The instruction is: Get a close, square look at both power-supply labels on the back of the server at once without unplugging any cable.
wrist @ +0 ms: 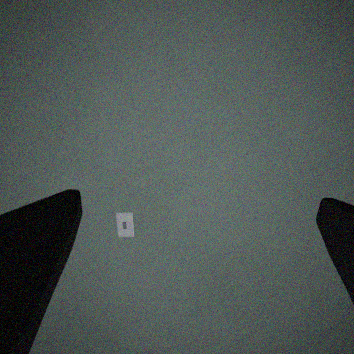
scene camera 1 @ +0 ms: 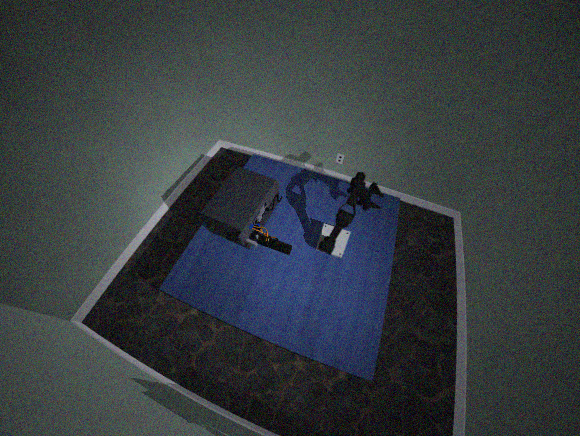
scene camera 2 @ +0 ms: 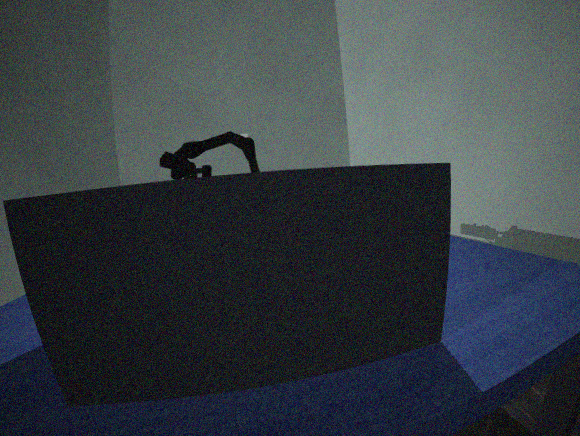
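Where they show: gripper, between the fingertips: (wrist: 203, 206) (scene camera 1: 382, 202); arm's base, origin of its link: (scene camera 1: 326, 244).
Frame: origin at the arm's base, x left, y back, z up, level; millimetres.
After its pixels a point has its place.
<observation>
The server (scene camera 1: 237, 197) @(x 20, y -616, z 168 mm) is a dark grey box on the left of the blue mat in scene camera 1. Its back, with orange and blue cables (scene camera 1: 262, 231) @(x 138, y -381, z 99 mm), faces right toward the arm; the power-supply labels cannot be made out. In scene camera 2 a broad dark face of the server (scene camera 2: 240, 285) @(x -15, y -763, z 68 mm) fills the foreground and hides its back. The server does not show in the wrist view. My gripper (scene camera 1: 378, 198) @(x -265, y 221, z 248 mm) (wrist: 203, 206) @(x -265, y 221, z 248 mm) is open and empty, raised well to the right of the server, with its fingers wide apart in front of a plain wall.
The arm's white base plate (scene camera 1: 342, 246) @(x -19, y 96, z 13 mm) stands on the blue mat (scene camera 1: 300, 295) @(x 355, y -32, z -53 mm). A black strip (scene camera 1: 280, 246) @(x 184, y -240, z 102 mm) lies beside the cables. A white socket plate (scene camera 1: 337, 159) (wrist: 120, 218) is on the wall. A pale skirting (scene camera 1: 430, 204) runs around the dark floor (scene camera 1: 210, 345).
</observation>
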